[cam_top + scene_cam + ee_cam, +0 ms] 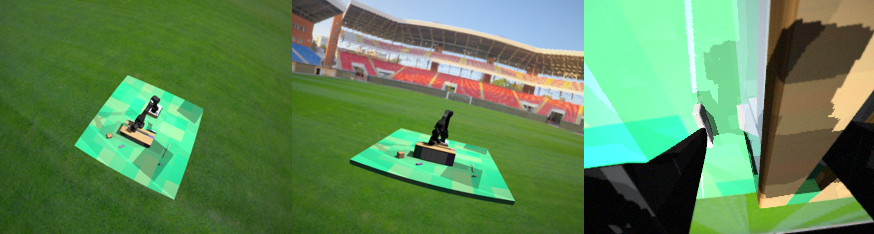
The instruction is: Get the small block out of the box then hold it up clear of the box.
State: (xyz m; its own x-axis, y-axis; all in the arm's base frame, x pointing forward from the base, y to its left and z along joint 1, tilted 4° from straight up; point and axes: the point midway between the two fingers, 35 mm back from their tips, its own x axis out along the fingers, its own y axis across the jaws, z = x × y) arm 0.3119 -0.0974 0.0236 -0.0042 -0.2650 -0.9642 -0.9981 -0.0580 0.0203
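Now: the small block 60 mm ahead of my gripper tip and 20 mm to the right of it. The rest, counted from my gripper tip: thin tan stick 480 mm to the left, 80 mm below, 60 mm ahead; small grey piece 480 mm to the left, 240 mm ahead, 80 mm below; purple piece 270 mm ahead, 80 mm below, 10 mm to the right.
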